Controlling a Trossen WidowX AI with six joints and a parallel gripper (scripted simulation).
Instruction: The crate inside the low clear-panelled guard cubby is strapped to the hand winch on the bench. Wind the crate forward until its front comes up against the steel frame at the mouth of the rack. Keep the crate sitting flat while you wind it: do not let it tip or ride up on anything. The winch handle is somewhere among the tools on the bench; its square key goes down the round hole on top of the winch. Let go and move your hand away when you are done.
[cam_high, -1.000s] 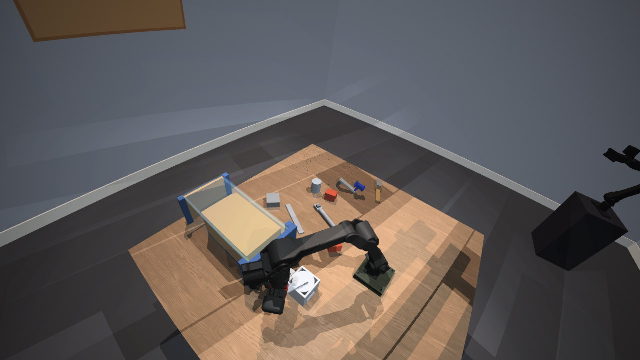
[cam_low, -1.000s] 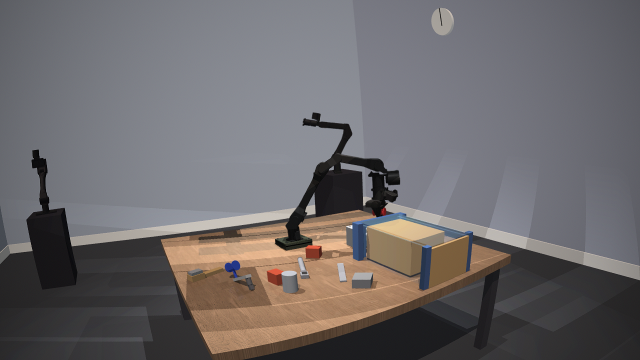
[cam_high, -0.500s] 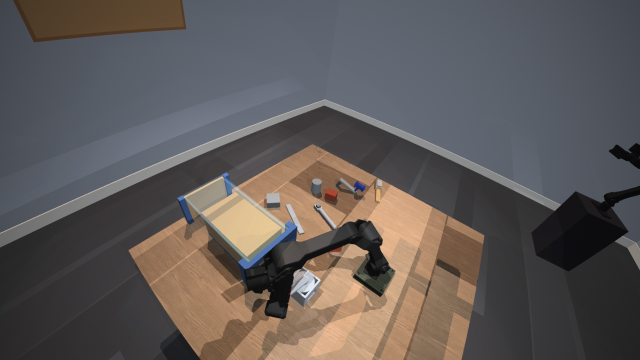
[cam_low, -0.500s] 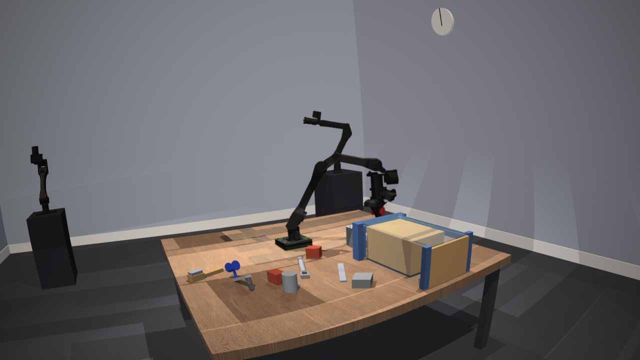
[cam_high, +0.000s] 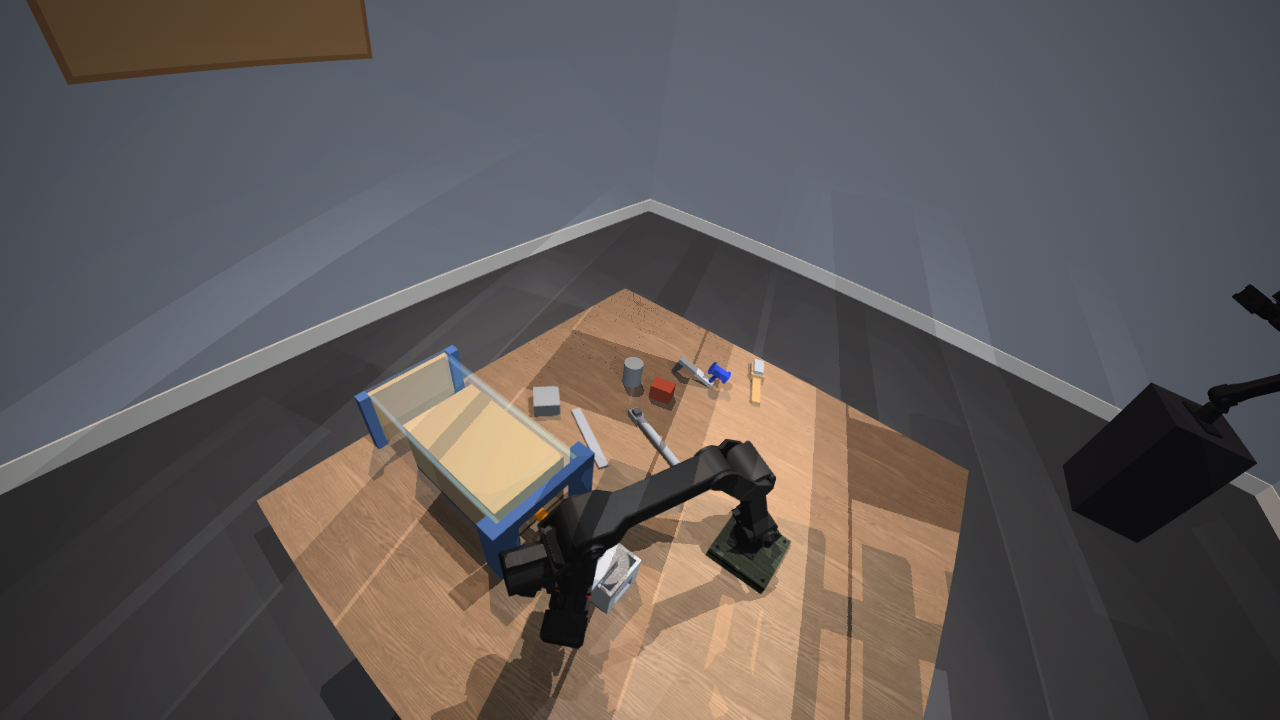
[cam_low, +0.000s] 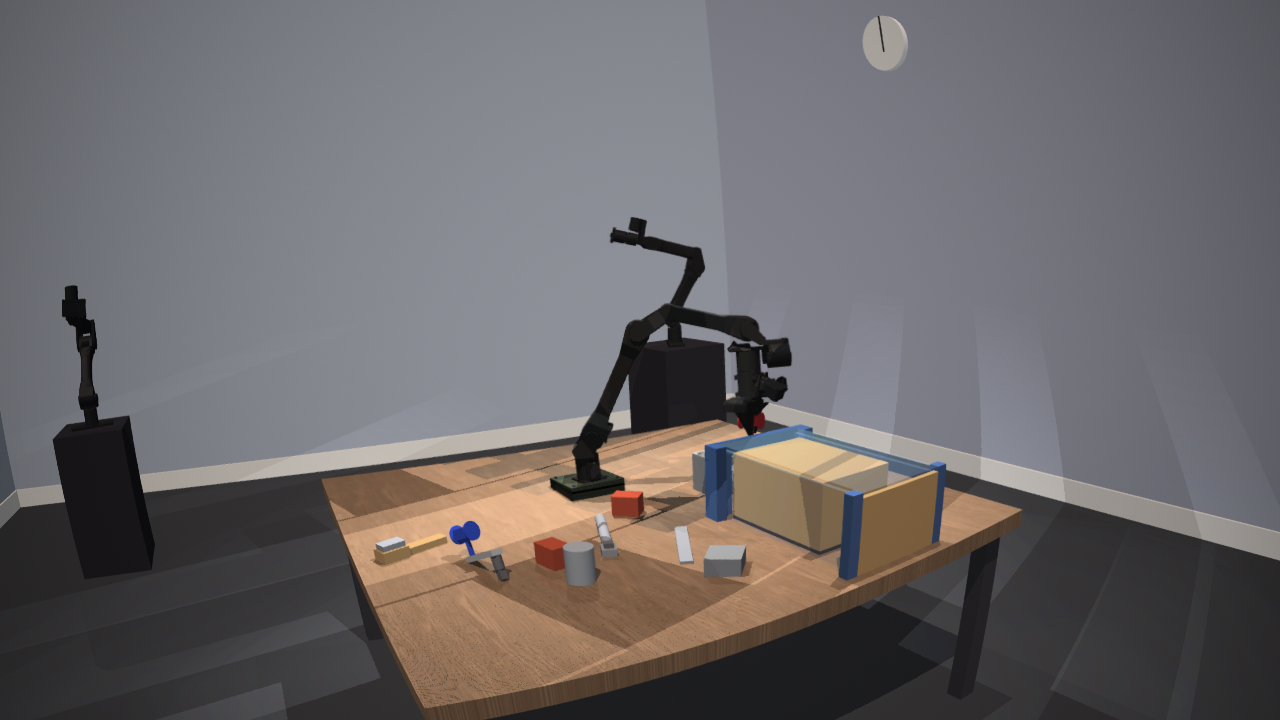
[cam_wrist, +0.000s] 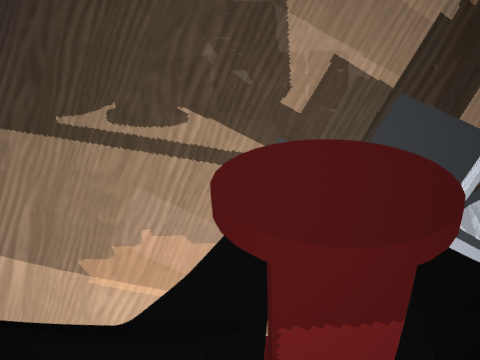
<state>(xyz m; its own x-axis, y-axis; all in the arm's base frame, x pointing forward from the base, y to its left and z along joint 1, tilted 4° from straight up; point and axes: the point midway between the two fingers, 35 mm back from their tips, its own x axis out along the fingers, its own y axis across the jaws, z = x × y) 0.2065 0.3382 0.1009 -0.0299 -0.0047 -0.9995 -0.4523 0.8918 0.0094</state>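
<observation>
The winch handle is 4 cm to the right of my gripper tip and 1 cm below it. Round my gripper tip: red knob: 2 cm above; grey winch: 2 cm behind, 11 cm to the right, 8 cm below; blue frame: 16 cm ahead, 11 cm to the right, 1 cm below.
</observation>
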